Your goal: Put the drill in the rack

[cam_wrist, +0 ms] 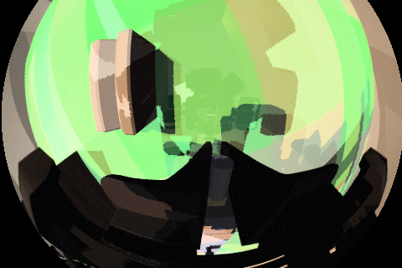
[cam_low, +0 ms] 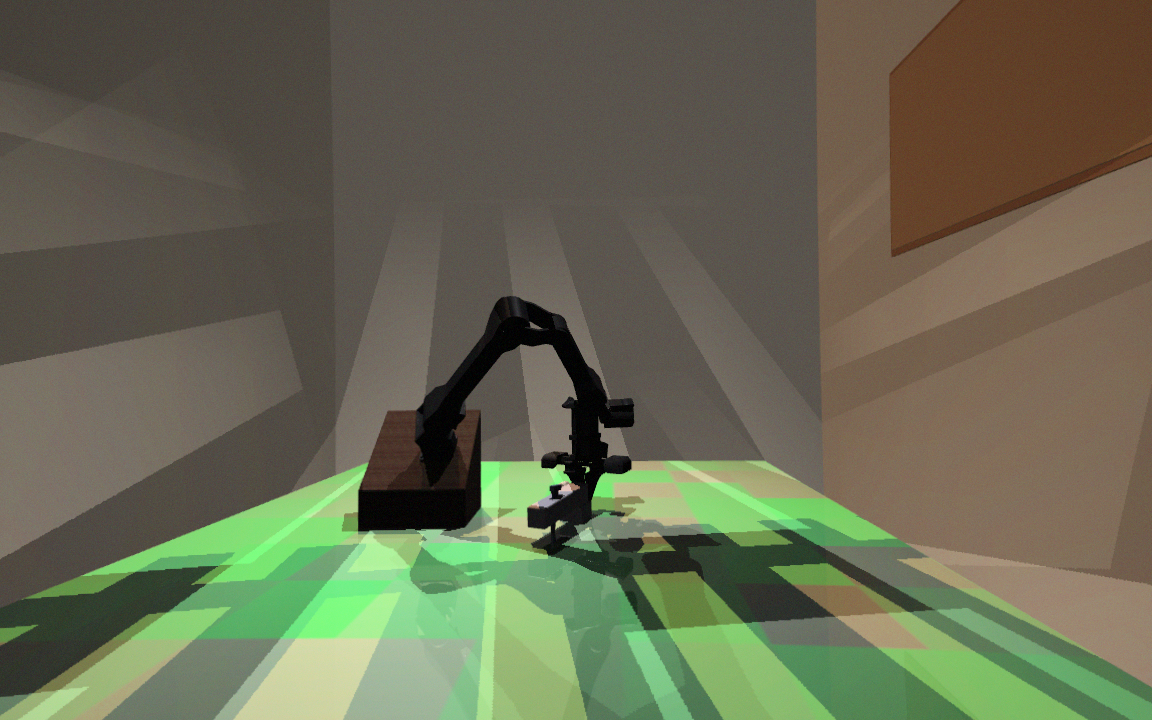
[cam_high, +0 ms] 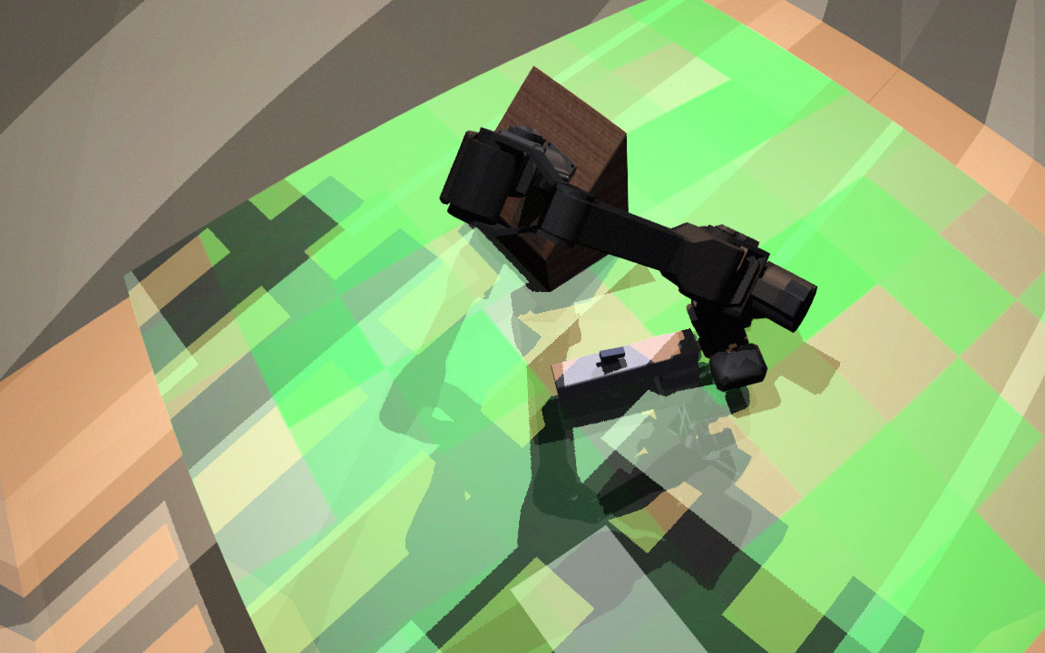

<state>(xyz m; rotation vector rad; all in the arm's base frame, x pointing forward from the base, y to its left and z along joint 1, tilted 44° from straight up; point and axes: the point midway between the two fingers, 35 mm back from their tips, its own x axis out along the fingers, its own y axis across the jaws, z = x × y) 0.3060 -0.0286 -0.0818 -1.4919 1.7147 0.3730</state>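
Now: the drill 50 mm to the right of my gripper tip, 30 mm above it and 20 mm behind it. Also, from my gripper tip: dark key 130 mm to the right, 50 mm behind, 30 mm above; then grey block 100 mm to the right, 40 mm behind, 20 mm above; then rack 80 mm to the left, 50 mm behind.
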